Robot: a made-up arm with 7 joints. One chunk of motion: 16 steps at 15 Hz.
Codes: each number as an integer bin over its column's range. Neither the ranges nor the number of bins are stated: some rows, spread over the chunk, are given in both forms.
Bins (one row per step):
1: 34 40 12 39 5 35 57
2: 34 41 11 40 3 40 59
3: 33 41 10 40 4 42 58
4: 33 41 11 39 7 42 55
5: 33 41 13 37 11 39 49
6: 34 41 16 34 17 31 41
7: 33 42 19 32 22 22 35
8: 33 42 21 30 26 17 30
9: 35 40 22 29 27 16 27
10: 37 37 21 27 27 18 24
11: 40 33 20 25 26 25 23
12: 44 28 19 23 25 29 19
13: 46 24 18 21 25 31 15
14: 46 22 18 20 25 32 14
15: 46 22 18 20 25 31 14
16: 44 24 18 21 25 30 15
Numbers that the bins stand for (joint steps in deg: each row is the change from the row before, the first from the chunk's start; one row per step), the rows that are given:
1: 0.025 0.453 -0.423 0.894 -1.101 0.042 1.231
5: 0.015 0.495 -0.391 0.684 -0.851 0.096 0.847
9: 0.036 0.453 -0.101 -0.158 -0.183 -0.214 -0.211
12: 0.127 -0.052 -0.198 -0.790 -0.266 -0.039 -0.596
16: 0.127 -0.220 -0.230 -1.000 -0.266 -0.025 -0.789
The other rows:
2: 0.025 0.495 -0.456 1.000 -1.185 0.110 1.328
3: 0.015 0.495 -0.488 1.000 -1.143 0.137 1.280
4: 0.015 0.495 -0.456 0.894 -1.018 0.137 1.135
6: 0.025 0.495 -0.294 0.368 -0.600 -0.012 0.462
7: 0.015 0.537 -0.198 0.158 -0.392 -0.133 0.173
8: 0.015 0.537 -0.133 -0.053 -0.225 -0.201 -0.067
10: 0.056 0.326 -0.133 -0.369 -0.183 -0.187 -0.356
11: 0.086 0.158 -0.166 -0.579 -0.225 -0.093 -0.404
13: 0.147 -0.220 -0.230 -1.000 -0.266 -0.012 -0.789
14: 0.147 -0.305 -0.230 -1.105 -0.266 0.002 -0.837
15: 0.147 -0.305 -0.230 -1.105 -0.266 -0.012 -0.837

